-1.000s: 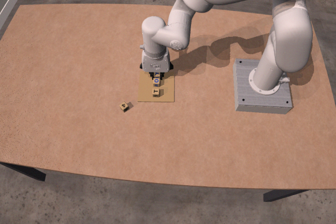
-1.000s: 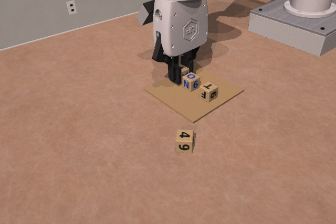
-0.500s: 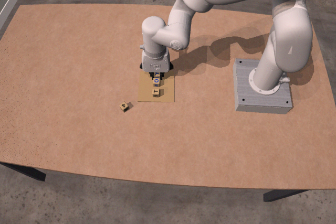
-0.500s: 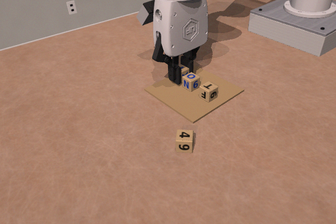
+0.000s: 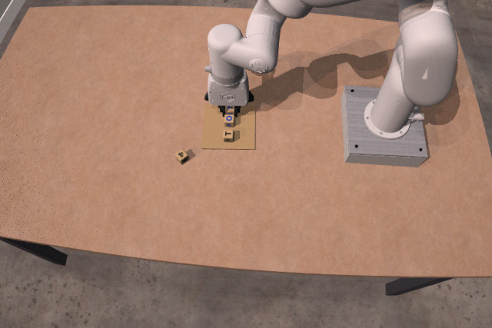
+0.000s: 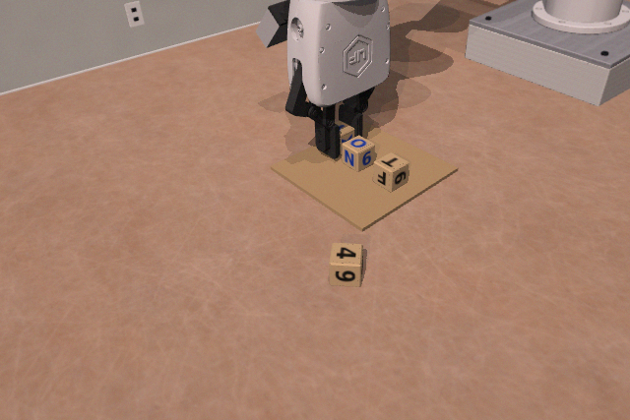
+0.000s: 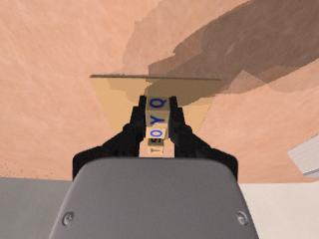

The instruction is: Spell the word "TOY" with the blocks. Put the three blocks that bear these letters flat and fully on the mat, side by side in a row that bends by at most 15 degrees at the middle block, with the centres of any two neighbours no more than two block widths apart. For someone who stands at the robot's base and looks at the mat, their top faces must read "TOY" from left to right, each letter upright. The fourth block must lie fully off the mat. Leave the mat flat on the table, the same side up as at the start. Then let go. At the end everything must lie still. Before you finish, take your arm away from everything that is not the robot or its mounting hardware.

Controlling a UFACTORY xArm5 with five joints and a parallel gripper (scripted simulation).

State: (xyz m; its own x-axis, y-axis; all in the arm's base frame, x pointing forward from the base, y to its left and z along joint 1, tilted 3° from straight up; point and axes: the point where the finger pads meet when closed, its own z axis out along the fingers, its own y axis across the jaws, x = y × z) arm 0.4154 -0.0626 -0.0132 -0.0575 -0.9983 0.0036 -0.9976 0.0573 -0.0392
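The O block is 30 mm to the left of my hand and 10 mm below it. From my hand the other things lie so: tan mat 40 mm to the left, 30 mm below; then T block 80 mm to the left, 10 mm below, 10 mm ahead.
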